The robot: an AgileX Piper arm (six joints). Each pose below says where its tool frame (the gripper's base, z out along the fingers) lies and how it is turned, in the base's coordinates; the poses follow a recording.
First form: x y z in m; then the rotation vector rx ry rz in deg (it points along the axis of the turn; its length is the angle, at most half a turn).
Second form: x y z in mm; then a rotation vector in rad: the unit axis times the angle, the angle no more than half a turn. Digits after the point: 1 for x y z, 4 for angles.
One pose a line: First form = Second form
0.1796 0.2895 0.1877 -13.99 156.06 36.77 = 179.6 289.5 187.7 -0.2442 2.7238 0.6418
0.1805 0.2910 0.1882 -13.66 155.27 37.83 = 180.5 291.0 188.2 -0.2384 2.7100 0.6603
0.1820 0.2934 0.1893 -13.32 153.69 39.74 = 182.0 293.4 189.3 -0.2325 2.6824 0.6936
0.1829 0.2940 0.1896 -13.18 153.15 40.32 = 182.9 294.0 189.6 -0.2300 2.6730 0.7037
